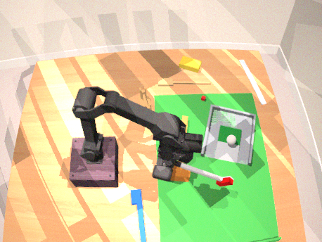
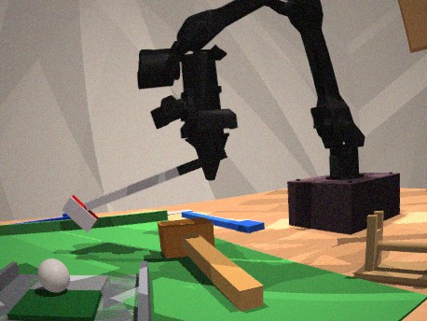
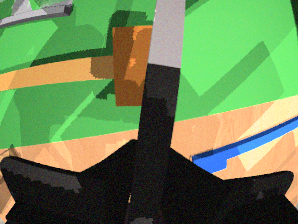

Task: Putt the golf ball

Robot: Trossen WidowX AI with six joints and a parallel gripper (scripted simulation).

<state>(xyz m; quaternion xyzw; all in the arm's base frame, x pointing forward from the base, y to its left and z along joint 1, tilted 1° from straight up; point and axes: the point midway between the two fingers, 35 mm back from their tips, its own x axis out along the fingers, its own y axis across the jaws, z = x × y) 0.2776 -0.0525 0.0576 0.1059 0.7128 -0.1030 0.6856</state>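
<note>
My gripper tip is now 110 mm short of the red putter, 30 mm to the left of it and 10 mm above it. From my gripper tip the other things lie so: small red cube: 360 mm to the left, 190 mm ahead, 110 mm below; then wooden rack: 330 mm to the left, 80 mm below, 70 mm behind; then white golf ball: 280 mm ahead, 120 mm to the left, 90 mm below.
</note>
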